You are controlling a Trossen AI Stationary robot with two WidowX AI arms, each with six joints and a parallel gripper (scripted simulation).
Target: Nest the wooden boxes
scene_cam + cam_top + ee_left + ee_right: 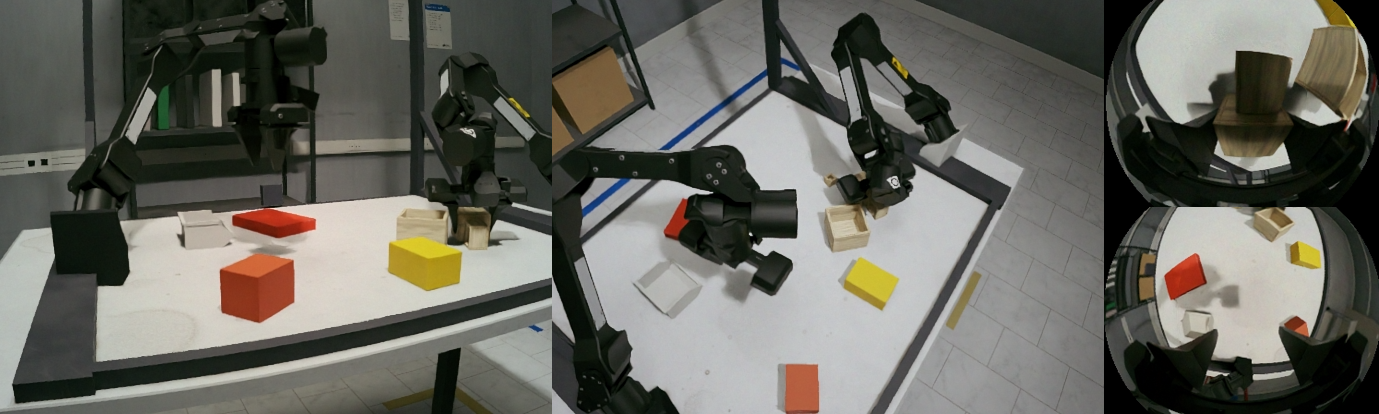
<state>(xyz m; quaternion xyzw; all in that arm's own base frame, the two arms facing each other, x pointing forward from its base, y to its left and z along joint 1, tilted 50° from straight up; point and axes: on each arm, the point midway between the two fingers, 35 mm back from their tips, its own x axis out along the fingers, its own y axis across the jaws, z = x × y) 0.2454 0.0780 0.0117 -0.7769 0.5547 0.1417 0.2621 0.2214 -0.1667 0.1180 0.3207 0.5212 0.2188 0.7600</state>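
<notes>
The small wooden box lies 4 cm ahead of my left hand, 3 cm below it and 1 cm to the right of it. Round my left hand: medium wooden box: 2 cm behind, 1 cm to the left, 1 cm below; biggest wooden box: 12 cm to the right, 3 cm below, 2 cm ahead; tiny wooden box: 11 cm behind, 4 cm below, 3 cm to the right.
</notes>
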